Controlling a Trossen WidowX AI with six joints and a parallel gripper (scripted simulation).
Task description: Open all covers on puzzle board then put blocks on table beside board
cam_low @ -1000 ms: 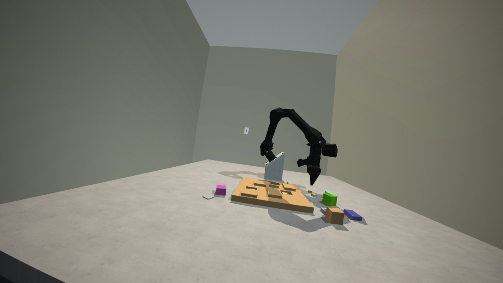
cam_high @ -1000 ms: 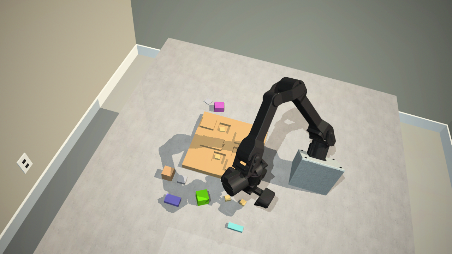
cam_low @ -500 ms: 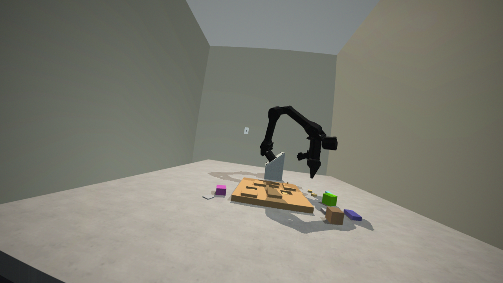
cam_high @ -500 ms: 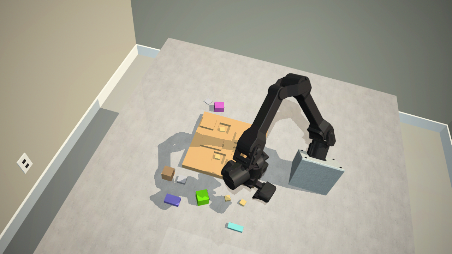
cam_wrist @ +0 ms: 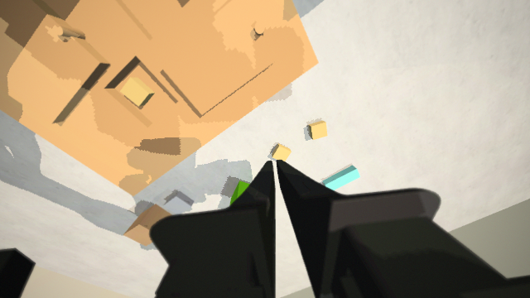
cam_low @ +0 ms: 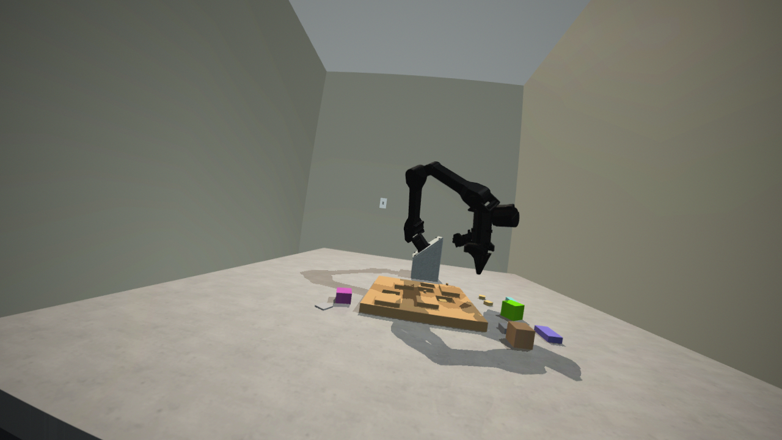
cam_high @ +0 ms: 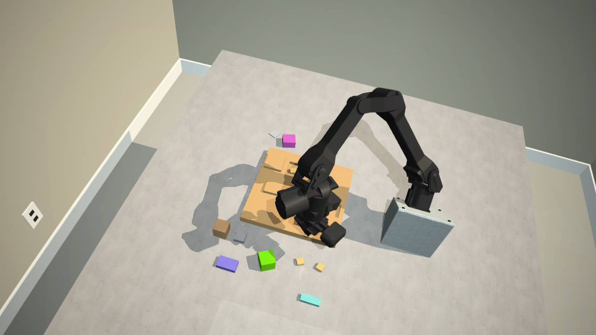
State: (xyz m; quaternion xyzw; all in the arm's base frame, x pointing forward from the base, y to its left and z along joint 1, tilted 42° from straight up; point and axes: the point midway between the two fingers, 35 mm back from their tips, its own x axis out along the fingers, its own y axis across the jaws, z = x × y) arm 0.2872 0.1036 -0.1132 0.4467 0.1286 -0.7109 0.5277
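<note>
Now: the magenta block 14 cm ahead of my gripper tip, 39 cm to the right of it and 8 cm below it. The rest, counted from my gripper tip: grey block 19 cm ahead, 2 cm to the left, 9 cm below; then cyan block 5 cm behind, 15 cm to the left, 9 cm below; then green block 9 cm ahead, 7 cm to the left, 7 cm below.
</note>
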